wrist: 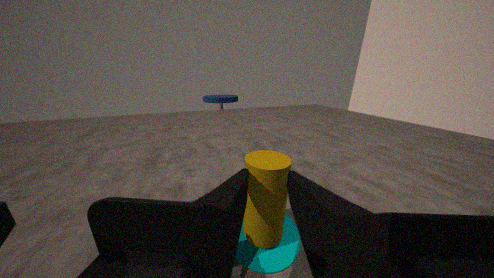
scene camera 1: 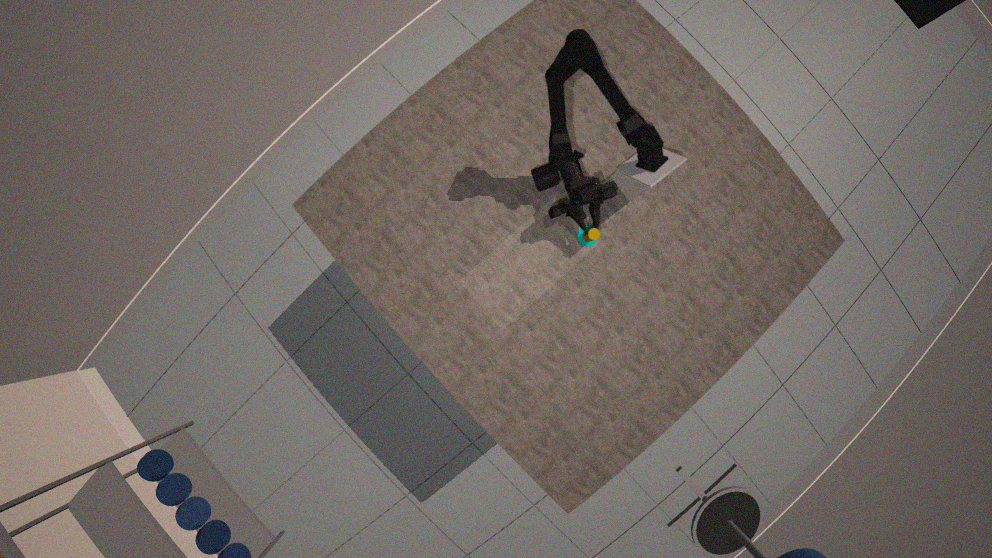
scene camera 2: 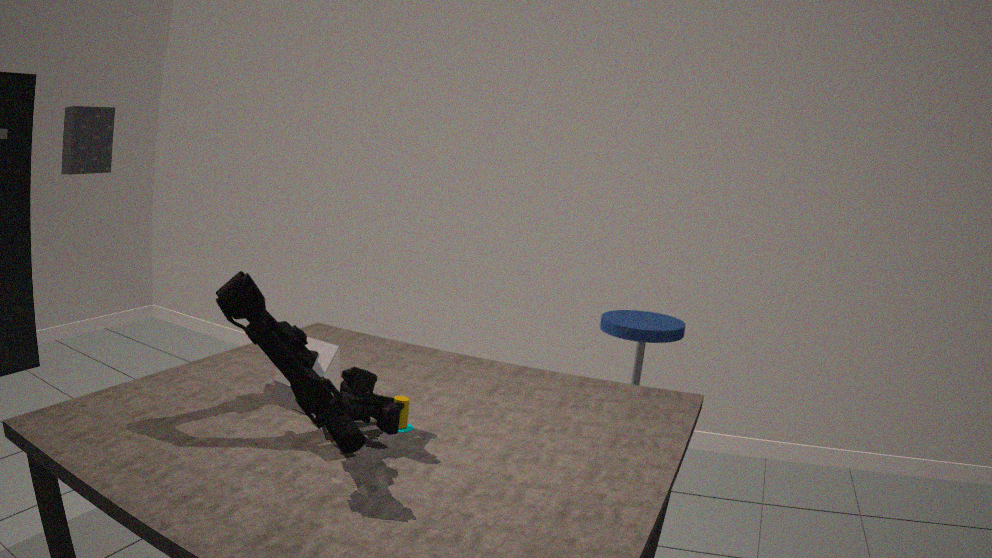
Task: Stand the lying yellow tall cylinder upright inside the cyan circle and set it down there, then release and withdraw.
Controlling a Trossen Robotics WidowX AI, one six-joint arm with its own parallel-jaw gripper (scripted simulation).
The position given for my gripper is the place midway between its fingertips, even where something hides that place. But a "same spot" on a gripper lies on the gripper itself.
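You'd see my gripper in the wrist view (pixel 267 175), and it's there in scene camera 1 and scene camera 2 too. On my gripper, (scene camera 1: pixel 593 214) and (scene camera 2: pixel 378 399) are the same spot.
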